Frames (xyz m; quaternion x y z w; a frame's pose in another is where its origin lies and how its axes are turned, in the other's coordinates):
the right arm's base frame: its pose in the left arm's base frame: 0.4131 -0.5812 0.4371 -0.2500 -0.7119 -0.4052 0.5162
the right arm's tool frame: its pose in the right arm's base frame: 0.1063 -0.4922 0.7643 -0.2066 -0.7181 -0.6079 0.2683
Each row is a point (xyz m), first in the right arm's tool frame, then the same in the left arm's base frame.
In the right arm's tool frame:
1: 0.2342 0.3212 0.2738
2: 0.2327 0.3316 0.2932
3: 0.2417 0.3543 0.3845
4: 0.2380 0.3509 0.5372
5: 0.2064 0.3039 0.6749
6: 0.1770 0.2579 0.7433
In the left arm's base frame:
1: -0.3512 0.2590 0.3093
2: -0.3392 0.2741 0.3200
3: -0.2716 0.3358 0.3434
4: -0.1368 0.3999 0.3758
5: 0.0088 0.4113 0.4047
6: 0.0935 0.3935 0.4182

